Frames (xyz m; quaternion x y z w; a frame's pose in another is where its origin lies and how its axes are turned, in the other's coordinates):
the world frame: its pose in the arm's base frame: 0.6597 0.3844 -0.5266 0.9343 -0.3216 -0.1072 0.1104
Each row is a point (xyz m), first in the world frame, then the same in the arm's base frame.
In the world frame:
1: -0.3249 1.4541 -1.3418
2: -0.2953 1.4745 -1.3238
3: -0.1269 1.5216 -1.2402
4: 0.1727 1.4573 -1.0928
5: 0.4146 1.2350 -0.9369
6: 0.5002 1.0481 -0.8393
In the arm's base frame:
1: -0.0659 -0.3463 1.1939
2: -0.0597 -0.3829 1.1785
3: 0.0201 -0.5358 1.0901
4: 0.2480 -0.6937 0.8932
5: 0.5203 -0.6953 0.6522
6: 0.6676 -0.6185 0.4968

